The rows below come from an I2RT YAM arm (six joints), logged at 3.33 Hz.
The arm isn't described. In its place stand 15 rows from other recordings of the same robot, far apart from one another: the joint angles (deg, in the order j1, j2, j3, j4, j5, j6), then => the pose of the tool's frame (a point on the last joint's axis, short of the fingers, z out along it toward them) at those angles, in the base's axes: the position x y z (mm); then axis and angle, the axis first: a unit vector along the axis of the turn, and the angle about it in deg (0 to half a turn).
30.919, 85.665, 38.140, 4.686, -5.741, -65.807 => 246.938, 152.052, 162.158, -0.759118, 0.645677, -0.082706, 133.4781
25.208, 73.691, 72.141, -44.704, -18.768, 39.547 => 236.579, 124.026, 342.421, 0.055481, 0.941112, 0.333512, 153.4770
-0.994, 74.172, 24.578, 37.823, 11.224, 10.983 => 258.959, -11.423, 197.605, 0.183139, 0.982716, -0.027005, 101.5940
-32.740, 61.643, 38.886, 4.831, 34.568, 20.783 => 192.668, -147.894, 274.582, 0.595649, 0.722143, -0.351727, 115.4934
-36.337, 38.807, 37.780, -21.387, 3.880, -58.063 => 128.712, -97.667, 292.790, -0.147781, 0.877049, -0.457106, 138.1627
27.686, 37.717, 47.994, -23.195, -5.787, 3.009 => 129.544, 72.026, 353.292, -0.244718, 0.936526, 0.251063, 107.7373
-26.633, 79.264, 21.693, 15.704, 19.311, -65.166 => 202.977, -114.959, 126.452, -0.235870, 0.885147, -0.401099, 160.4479
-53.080, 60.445, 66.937, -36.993, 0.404, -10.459 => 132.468, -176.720, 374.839, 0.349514, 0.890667, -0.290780, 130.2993
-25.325, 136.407, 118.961, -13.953, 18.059, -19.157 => 496.918, -247.366, 223.138, 0.133956, 0.931884, -0.337118, 133.3979
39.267, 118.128, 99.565, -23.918, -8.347, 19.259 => 365.534, 305.510, 251.443, -0.197710, 0.942781, 0.268466, 142.9171
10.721, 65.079, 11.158, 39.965, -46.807, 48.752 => 188.727, 62.148, 166.521, 0.004508, 0.810232, 0.586092, 140.7766
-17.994, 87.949, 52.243, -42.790, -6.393, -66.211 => 254.527, -78.503, 175.885, -0.413453, 0.910151, -0.026090, 167.2032
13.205, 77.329, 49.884, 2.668, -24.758, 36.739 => 292.273, 83.893, 266.839, 0.059687, 0.904963, 0.421283, 132.7233
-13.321, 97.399, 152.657, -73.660, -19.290, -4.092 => 242.493, -45.331, 576.850, -0.041335, 0.997444, 0.058281, 107.6008
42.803, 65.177, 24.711, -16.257, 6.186, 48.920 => 145.327, 129.361, 148.299, 0.068411, 0.982346, 0.174115, 152.6739
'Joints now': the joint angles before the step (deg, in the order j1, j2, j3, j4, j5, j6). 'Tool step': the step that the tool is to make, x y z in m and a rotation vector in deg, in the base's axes. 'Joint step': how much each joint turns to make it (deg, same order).
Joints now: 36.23, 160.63, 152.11, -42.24, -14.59, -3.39
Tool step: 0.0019, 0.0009, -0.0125, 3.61, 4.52, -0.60
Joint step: -0.28, 1.85, 0.81, 0.63, -4.13, 3.93
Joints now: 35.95, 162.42, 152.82, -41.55, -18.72, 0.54
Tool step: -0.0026, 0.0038, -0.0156, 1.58, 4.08, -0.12
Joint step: 0.30, 1.68, 0.09, 0.17, -2.64, 2.77
